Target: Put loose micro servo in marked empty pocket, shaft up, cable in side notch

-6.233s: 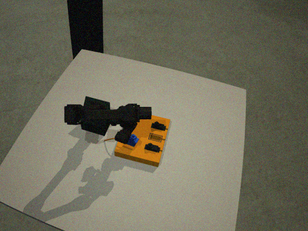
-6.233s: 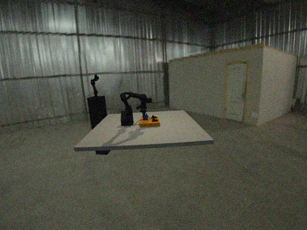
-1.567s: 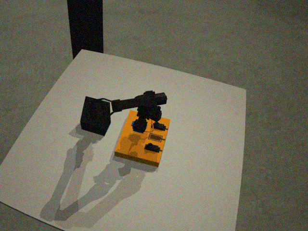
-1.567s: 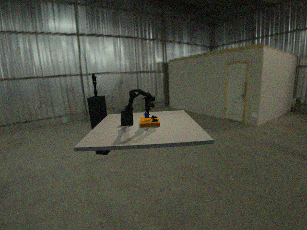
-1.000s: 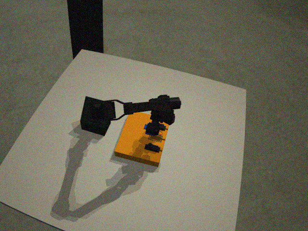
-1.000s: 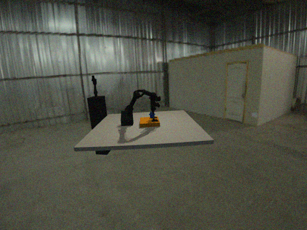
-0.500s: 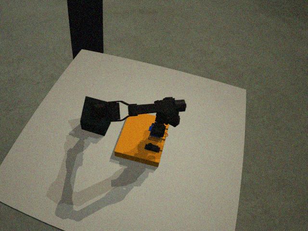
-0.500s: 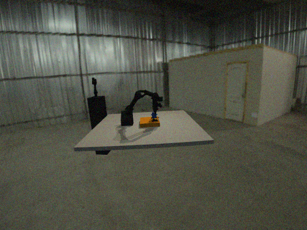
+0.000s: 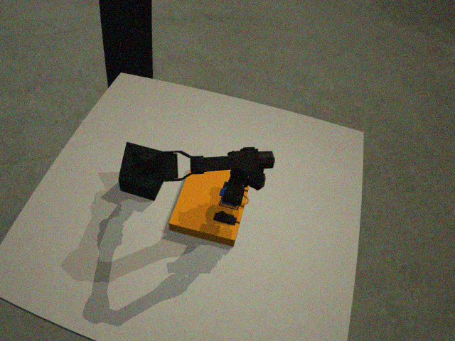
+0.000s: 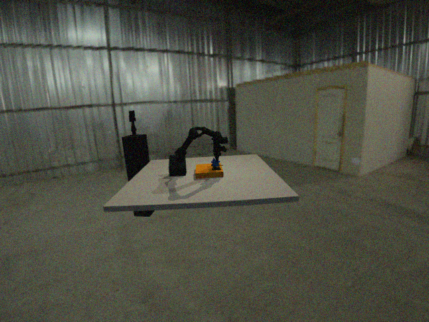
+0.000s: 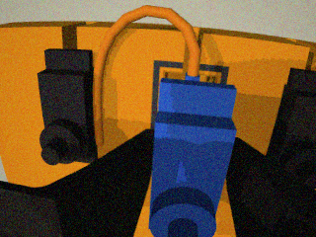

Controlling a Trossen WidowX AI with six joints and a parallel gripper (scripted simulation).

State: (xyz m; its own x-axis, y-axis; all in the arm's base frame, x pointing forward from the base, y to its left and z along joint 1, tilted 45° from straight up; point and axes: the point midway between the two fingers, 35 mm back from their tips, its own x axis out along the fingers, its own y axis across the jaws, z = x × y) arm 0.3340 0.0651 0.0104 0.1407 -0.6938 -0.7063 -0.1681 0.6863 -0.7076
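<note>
Right now the orange deck is 120 mm behind my gripper tip, 20 mm to the right of it and 80 mm below it.
</note>
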